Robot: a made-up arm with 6 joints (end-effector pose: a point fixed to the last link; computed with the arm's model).
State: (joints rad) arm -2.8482 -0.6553 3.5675 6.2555 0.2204 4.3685
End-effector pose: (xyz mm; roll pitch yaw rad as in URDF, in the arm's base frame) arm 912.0 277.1 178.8 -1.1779 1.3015 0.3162
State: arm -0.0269 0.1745 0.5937 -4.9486 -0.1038 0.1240
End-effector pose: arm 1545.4 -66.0 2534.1 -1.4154 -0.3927 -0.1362
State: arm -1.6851 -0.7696 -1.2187 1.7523 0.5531 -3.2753
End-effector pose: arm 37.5 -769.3 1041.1 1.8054 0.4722 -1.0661
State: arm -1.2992 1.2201 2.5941 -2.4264 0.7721 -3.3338
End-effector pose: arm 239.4 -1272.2 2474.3 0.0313 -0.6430 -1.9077
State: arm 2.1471 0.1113 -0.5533 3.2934 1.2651 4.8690
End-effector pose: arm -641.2 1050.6 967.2 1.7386 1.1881 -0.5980
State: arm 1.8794 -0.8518 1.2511 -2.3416 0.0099 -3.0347
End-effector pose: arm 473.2 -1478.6 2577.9 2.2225 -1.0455 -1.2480
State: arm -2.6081 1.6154 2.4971 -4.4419 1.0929 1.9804
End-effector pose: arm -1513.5 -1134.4 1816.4 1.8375 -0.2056 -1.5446
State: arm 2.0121 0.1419 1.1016 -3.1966 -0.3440 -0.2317
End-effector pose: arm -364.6 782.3 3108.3 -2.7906 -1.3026 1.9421
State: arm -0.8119 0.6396 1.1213 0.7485 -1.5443 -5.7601
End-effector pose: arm 1121.3 -1421.6 2162.1 -1.4213 0.6904 -1.8928
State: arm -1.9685 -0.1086 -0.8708 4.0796 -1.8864 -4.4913
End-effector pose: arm -241.7 -1054.3 1240.5 0.5105 -0.6700 -0.6081
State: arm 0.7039 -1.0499 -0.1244 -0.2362 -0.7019 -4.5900
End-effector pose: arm 0.7 48.6 2406.5 -1.5480 -0.2347 0.8599
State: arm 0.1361 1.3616 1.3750 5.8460 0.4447 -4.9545
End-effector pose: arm 2534.3 302.6 1282.9 -0.8481 -0.4135 -0.0641
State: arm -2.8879 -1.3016 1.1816 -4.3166 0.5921 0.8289
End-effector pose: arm 2032.2 398.2 1770.7 0.8625 -0.7449 -0.5224
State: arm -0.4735 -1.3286 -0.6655 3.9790 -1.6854 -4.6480
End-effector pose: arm -66.2 234.6 2011.5 -0.9184 -0.4709 1.6922
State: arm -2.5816 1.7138 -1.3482 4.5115 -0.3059 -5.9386
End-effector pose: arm 266.3 82.7 279.5 -1.7473 0.1361 0.2576
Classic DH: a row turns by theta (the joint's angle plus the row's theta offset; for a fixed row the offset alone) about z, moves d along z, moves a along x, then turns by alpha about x. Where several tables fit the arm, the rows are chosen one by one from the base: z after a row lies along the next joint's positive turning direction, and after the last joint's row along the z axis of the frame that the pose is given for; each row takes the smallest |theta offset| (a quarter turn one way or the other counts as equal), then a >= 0, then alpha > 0; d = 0 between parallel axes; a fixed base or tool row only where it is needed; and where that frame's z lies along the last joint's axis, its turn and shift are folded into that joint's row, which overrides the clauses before.
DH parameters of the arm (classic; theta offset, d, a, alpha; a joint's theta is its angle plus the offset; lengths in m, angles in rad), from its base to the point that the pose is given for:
joint 1: 0 0.755 0.127 -1.5708
joint 2: -1.5708 0 1.028 3.1416
joint 3: 0 0 0.201 -1.5708
joint 4: 0 -1.205 0 1.5708
joint 5: 0 0 0 -1.5708
joint 6: 1.5708 -0.242 0 1.5708
tool (fixed): -1.5708 0 0 0

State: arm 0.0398 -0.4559 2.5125 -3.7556 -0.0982 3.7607
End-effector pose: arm -1785.8 -84.8 1710.1 3.1290 -0.0927 -3.0450
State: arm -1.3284 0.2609 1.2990 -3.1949 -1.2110 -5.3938
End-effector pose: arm 151.4 -662.4 3076.6 -0.9325 -0.8914 1.8926
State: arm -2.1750 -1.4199 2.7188 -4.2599 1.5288 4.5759
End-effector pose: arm 1013.4 1085.2 -162.8 2.2290 -0.2032 -0.1950
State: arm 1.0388 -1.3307 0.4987 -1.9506 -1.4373 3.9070
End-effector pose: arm -936.7 -1152.3 2121.4 2.1362 -0.0347 3.0097
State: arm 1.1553 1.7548 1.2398 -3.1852 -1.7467 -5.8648
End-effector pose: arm 964.4 2160.3 376.4 2.8367 -1.2293 1.0268
